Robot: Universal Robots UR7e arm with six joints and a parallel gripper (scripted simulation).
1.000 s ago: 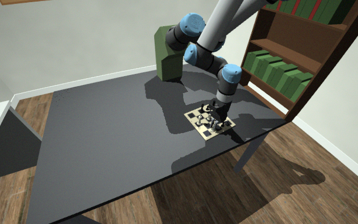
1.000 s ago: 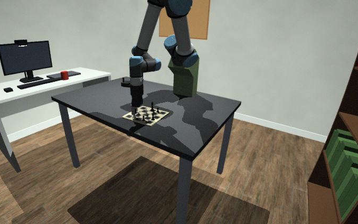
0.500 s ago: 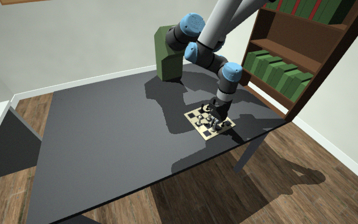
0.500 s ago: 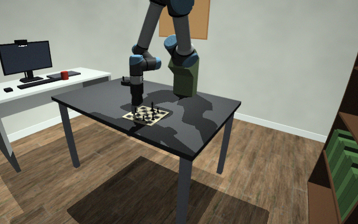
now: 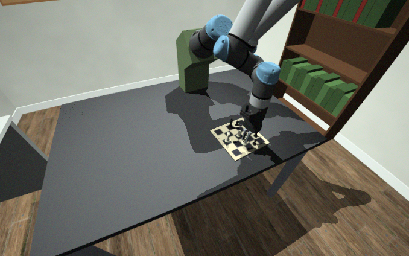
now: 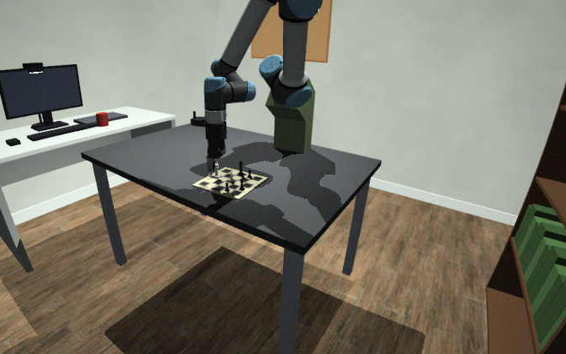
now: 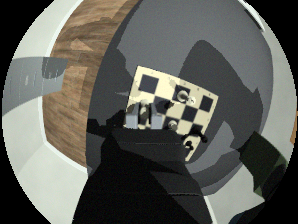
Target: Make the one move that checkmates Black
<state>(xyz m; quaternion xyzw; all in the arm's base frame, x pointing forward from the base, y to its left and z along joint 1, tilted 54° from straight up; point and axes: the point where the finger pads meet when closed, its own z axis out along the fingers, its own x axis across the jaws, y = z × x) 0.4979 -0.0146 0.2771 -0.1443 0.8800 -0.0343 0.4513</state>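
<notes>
Now: hand 70 mm past the white piece, 50 mm to the left of it and 50 mm above it. The rest, counted from my hand: chessboard (80 mm below, 80 mm behind, 30 mm to the left); then black piece (150 mm behind, 50 mm below, 10 mm to the left).
</notes>
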